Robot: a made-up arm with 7 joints.
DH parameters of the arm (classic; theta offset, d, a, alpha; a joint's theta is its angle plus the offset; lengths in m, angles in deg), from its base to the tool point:
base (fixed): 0 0 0 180
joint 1: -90 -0.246 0.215 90
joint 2: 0 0.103 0.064 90
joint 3: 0 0.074 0.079 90
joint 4: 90 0.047 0.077 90
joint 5: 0 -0.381 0.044 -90
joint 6: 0 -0.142 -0.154 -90
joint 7: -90 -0.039 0.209 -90
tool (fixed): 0 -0.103 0 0
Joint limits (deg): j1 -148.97..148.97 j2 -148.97..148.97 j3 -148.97..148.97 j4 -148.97..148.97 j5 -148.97..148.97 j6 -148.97..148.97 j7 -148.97..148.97
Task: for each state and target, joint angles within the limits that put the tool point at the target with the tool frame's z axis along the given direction. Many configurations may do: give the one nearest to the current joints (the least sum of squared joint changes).
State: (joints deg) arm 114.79 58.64 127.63 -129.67 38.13 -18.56 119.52
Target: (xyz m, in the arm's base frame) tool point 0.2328 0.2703 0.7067 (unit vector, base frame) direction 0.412 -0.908 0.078
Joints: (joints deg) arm 87.40 70.18 140.43 -133.56 7.54 11.51 144.52
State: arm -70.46 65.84 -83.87 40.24 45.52 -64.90 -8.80
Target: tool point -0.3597 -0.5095 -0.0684 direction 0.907 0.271 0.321
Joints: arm -53.07 58.88 -76.18 47.09 47.18 -63.67 -78.37
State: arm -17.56 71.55 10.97 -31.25 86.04 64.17 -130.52
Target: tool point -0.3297 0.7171 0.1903 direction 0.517 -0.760 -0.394
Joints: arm -19.09 61.33 1.82 -37.59 73.98 90.19 -121.38
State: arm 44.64 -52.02 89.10 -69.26 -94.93 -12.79 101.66
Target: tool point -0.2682 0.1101 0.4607 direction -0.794 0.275 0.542
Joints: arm 62.60 -89.82 134.80 -96.22 -135.58 -46.07 143.95
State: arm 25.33 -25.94 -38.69 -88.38 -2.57 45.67 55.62
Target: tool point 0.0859 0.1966 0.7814 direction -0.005 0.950 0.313
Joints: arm 20.91 -10.33 -47.50 -69.04 23.53 64.97 89.64
